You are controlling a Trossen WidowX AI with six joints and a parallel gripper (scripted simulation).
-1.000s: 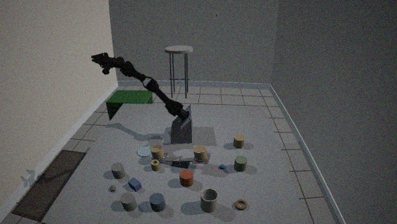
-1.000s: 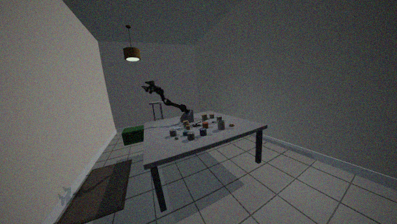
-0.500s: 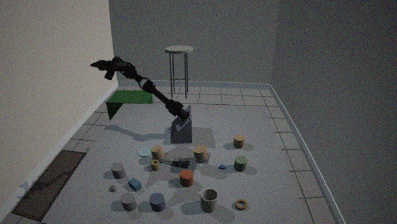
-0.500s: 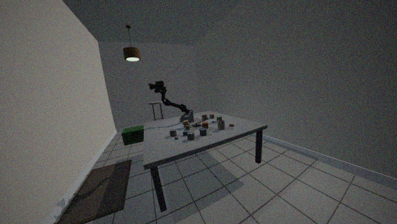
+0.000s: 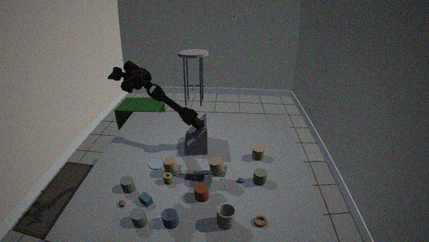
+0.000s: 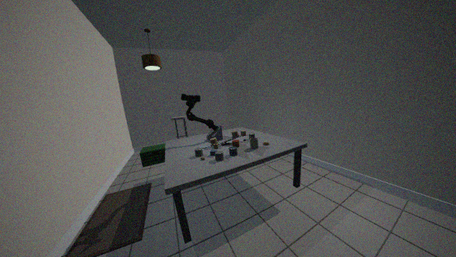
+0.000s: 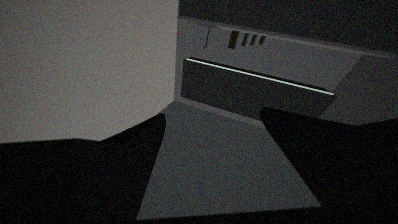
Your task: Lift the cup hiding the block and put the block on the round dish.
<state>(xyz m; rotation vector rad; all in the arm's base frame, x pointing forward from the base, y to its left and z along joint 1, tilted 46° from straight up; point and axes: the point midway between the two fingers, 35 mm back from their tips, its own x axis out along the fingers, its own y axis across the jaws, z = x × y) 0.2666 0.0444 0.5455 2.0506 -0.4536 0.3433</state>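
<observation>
Now: gripper tip 500 mm above the tan cup, 190 mm to the right of it and 30 mm past it. The rest, counted from my gripper tip: small grey block (520 mm below, 210 mm to the left, 30 mm behind); then pale round dish (560 mm below, 110 mm to the left, 110 mm behind); then yellow spool (540 mm below, 200 mm to the left, 40 mm ahead).
</observation>
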